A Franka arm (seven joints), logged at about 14 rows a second.
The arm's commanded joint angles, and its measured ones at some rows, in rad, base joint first. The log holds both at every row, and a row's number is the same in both.
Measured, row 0:
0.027 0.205 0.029 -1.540 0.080 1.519 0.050
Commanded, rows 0 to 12:
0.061 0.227 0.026 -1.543 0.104 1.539 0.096
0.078 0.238 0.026 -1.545 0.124 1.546 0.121
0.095 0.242 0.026 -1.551 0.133 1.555 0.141
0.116 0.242 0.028 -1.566 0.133 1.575 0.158
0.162 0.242 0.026 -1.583 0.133 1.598 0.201
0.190 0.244 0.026 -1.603 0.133 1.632 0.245
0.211 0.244 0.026 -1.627 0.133 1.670 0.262
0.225 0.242 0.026 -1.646 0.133 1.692 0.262
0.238 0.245 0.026 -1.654 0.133 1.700 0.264
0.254 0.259 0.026 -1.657 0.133 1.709 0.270
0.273 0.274 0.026 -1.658 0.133 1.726 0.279
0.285 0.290 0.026 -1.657 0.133 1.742 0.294
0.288 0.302 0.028 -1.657 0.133 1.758 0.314
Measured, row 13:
0.272 0.281 0.033 -1.656 0.126 1.732 0.277
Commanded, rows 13 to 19:
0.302 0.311 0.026 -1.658 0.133 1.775 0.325
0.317 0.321 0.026 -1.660 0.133 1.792 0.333
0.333 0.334 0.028 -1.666 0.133 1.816 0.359
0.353 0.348 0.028 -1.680 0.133 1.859 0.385
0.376 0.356 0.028 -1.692 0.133 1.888 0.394
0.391 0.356 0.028 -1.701 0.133 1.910 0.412
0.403 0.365 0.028 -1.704 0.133 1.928 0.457
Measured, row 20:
0.373 0.364 0.034 -1.687 0.127 1.895 0.394
